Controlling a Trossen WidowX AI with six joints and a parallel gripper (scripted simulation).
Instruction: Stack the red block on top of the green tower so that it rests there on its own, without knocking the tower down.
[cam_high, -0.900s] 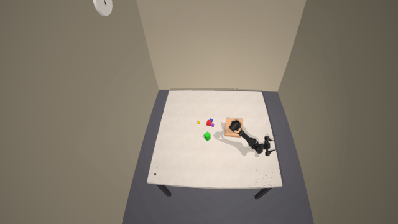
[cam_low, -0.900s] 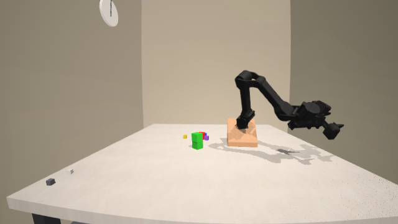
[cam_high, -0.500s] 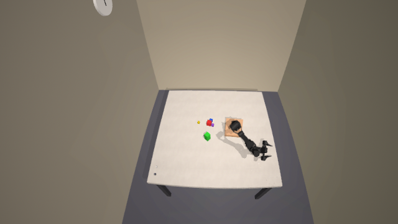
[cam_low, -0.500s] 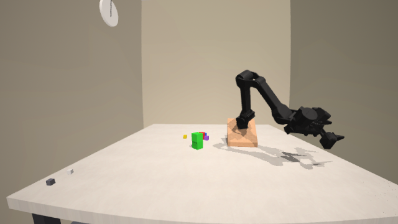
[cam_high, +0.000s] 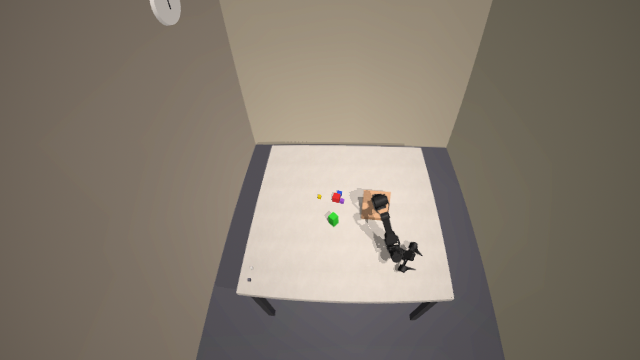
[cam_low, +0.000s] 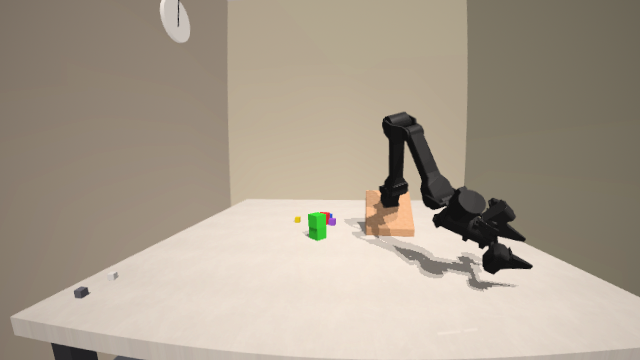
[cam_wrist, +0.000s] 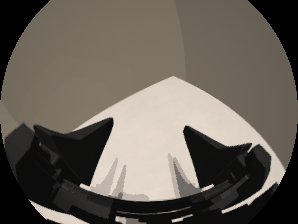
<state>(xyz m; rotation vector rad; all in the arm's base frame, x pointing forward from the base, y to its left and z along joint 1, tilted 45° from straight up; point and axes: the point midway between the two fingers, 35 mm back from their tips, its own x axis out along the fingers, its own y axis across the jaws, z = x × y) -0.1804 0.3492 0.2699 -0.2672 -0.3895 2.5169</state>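
Now: gripper tip 47 cm short of the blue cube, 58 cm to the left of it and 6 cm above it. Also, from my gripper tip: purple cube: 45 cm ahead, 51 cm to the right, 6 cm below; yellow cube: 61 cm ahead, 55 cm to the right, 7 cm below.
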